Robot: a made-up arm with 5 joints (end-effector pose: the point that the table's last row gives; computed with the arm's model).
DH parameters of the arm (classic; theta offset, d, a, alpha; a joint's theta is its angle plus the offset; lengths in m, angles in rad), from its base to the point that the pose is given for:
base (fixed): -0.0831 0 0.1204 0
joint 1: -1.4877 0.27 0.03 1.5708
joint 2: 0 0.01 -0.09 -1.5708
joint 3: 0 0.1 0 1.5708
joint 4: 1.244 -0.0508 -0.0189 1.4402
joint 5: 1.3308 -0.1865 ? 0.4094
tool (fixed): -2.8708 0.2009 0 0
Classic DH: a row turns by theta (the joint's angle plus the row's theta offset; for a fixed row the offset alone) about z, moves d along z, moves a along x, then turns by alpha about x.
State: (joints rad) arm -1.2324 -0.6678 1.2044 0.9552 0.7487
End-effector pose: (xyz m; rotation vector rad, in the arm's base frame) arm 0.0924 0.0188 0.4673 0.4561 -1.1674 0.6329
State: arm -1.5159 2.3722 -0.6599 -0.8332 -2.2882
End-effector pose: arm 0.0585 -0.1203 0.1501 0.9758 0.0949 -2.9418
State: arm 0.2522 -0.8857 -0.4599 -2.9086 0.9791
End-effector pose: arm 0.1239 -0.0224 0.3625 -0.8649 0.4096 1.1623
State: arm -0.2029 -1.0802 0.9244 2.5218 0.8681
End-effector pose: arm 0.0844 -0.0243 0.4162 -0.4084 -1.1327 1.0029
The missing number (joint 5, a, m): -0.0208
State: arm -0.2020 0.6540 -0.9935 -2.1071 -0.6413
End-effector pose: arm 0.1748 -0.0145 0.3465 2.5452 -0.5746 0.8657
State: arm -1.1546 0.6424 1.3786 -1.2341 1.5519
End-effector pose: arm 0.2051 0.0196 0.3200 1.5706 -1.2563 -0.6060
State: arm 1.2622 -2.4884 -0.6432 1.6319 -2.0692
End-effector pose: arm 0.1723 -0.0108 0.1841 1.0723 -2.9189 0.3109
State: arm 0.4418 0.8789 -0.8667 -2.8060 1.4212
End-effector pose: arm 0.0593 0.0534 0.2420 -2.1109 1.4390 0.3254
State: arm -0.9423 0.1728 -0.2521 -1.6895 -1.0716
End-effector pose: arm 0.2435 -0.0734 0.3556 2.9004 -0.2568 0.4267
